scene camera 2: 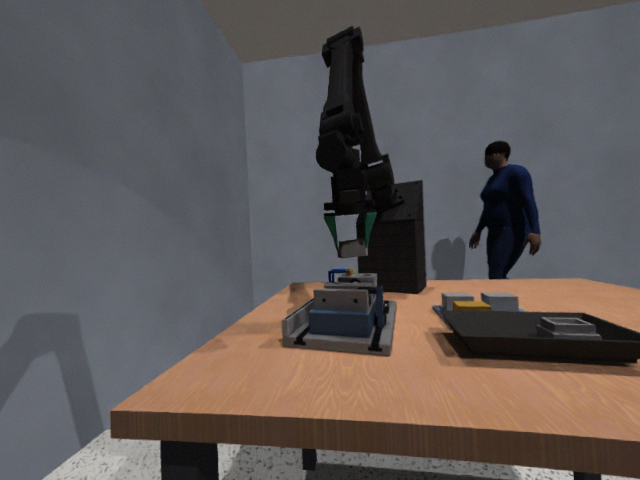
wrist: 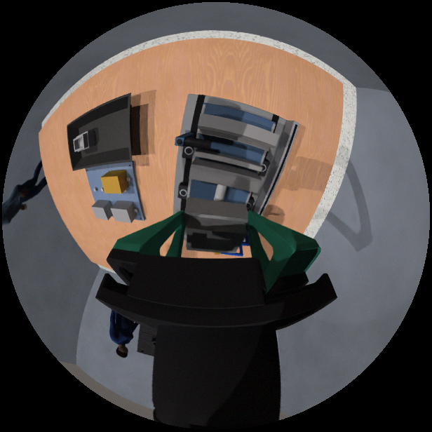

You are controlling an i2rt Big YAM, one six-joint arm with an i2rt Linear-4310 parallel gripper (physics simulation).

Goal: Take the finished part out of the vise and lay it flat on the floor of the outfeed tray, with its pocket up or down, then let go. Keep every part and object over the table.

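Frame: origin at the arm's base, x ahead, y left, z up, level; metres.
Where they show: gripper, fingertip midpoint: [scene camera 2: 351, 248]; arm's base at its link origin: [scene camera 2: 385, 202].
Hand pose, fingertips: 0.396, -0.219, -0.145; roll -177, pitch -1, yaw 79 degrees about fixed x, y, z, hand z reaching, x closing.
Things, the pixels of their top centre, and the offset from my fingertips, as dx, dy, dz. "pt": a spot on its surface instead.
- grey blocky part at its top centre: [scene camera 2: 352, 239] -0.016, +0.005, +0.021
- vise at its top centre: [scene camera 2: 348, 279] -0.026, -0.005, -0.069
- black outfeed tray at a spot on its surface: [scene camera 2: 491, 346] pt +0.194, +0.161, -0.144
- grey part with a pocket, top centre: [scene camera 2: 566, 321] +0.174, +0.301, -0.122
- yellow block at its top centre: [scene camera 2: 471, 303] +0.031, +0.242, -0.125
- small blue frame at a spot on its surface: [scene camera 2: 338, 270] pt -0.145, -0.007, -0.062
My gripper [scene camera 2: 353, 248] [wrist: 216, 215] is shut on a grey blocky part [scene camera 2: 351, 250] [wrist: 216, 207], held between the green fingertips in the air above the back end of the vise. In the scene view the part looks slightly tilted; in the wrist view a dark recess shows on its near side. The vise [scene camera 2: 341, 321] [wrist: 240, 132], grey and blue with several cross jaws, stands on the table below, its back end partly hidden in the wrist view. The black outfeed tray [scene camera 2: 491, 346] [wrist: 107, 120] stands apart, right of the vise in the scene view, left in the wrist view.
A grey part with a pocket [scene camera 2: 567, 326] [wrist: 81, 142] lies in the tray. Beside the tray, a blue plate [wrist: 136, 195] bears a yellow block [scene camera 2: 471, 306] [wrist: 114, 181] and two grey blocks. A small blue frame [scene camera 2: 338, 270] is behind the vise. A dark cabinet [scene camera 2: 395, 253] and a person [scene camera 2: 504, 206] are farther back.
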